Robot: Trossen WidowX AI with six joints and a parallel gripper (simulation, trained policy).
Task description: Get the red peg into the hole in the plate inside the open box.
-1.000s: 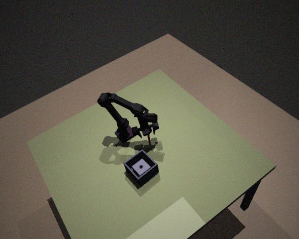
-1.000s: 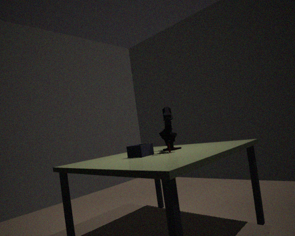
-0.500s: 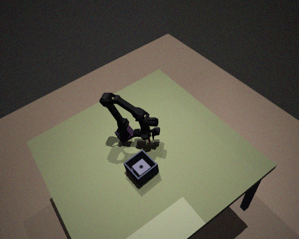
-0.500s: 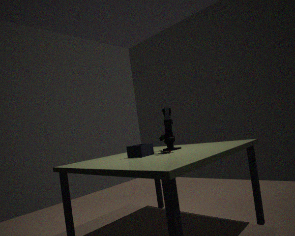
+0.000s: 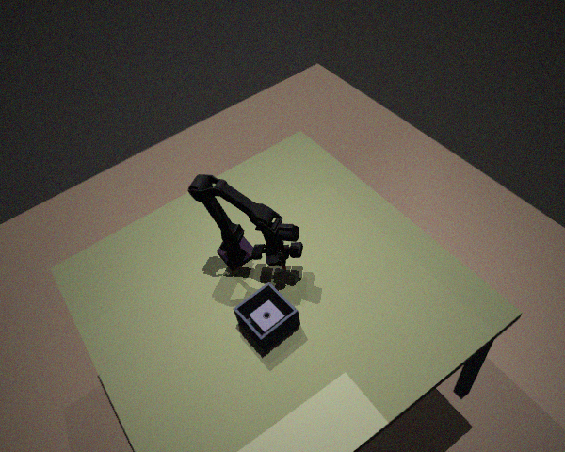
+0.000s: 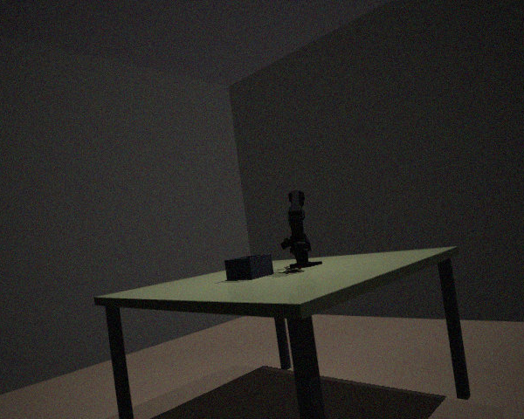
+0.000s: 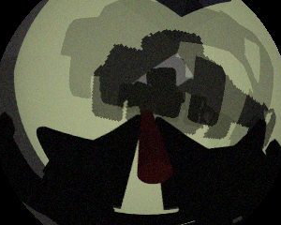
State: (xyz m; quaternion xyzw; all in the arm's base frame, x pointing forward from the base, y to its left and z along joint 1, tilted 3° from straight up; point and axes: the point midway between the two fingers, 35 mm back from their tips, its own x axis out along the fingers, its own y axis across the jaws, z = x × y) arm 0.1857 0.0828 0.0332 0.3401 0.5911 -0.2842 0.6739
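Now: the plate 130 mm ahead of my gripper tip, 200 mm to the right of it and 20 mm above it. From my gripper tip the other things lie so: red peg 20 mm above; dark box 130 mm ahead, 200 mm to the right.
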